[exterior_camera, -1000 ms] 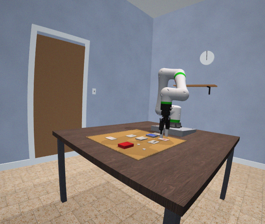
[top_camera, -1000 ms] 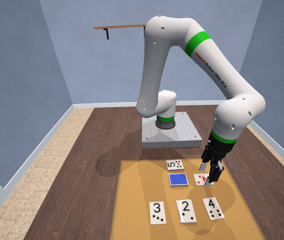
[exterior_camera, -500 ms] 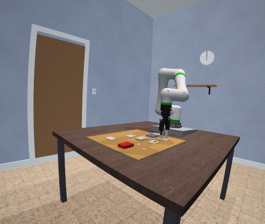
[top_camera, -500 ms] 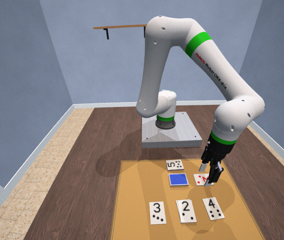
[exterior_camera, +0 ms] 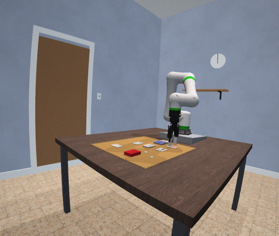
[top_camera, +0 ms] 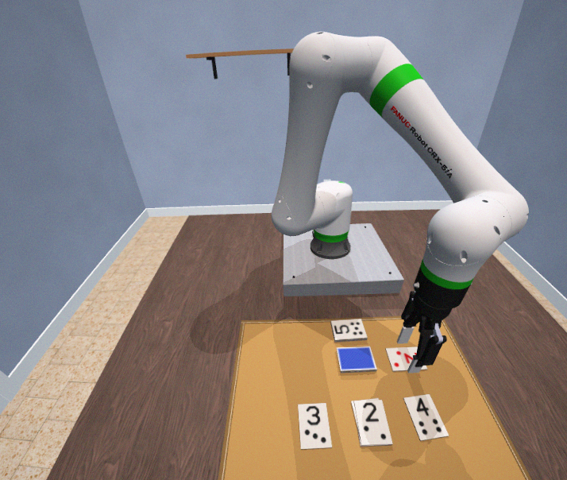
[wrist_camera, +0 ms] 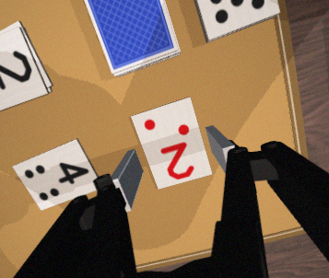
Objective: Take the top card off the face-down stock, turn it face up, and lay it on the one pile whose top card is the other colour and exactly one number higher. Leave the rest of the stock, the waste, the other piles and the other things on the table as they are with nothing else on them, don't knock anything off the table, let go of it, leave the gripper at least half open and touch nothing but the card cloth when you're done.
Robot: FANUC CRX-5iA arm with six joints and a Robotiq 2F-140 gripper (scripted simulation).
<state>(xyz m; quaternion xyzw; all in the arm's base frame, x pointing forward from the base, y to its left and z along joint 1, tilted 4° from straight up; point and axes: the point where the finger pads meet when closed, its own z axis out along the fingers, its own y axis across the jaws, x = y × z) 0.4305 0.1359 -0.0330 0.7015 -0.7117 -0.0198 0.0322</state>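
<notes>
Now: hand 40 mm above the card. Round my hand: tan card cloth: 180 mm ahead, 140 mm to the right, 50 mm below; then red box: 390 mm ahead, 60 mm to the right, 30 mm below.
</notes>
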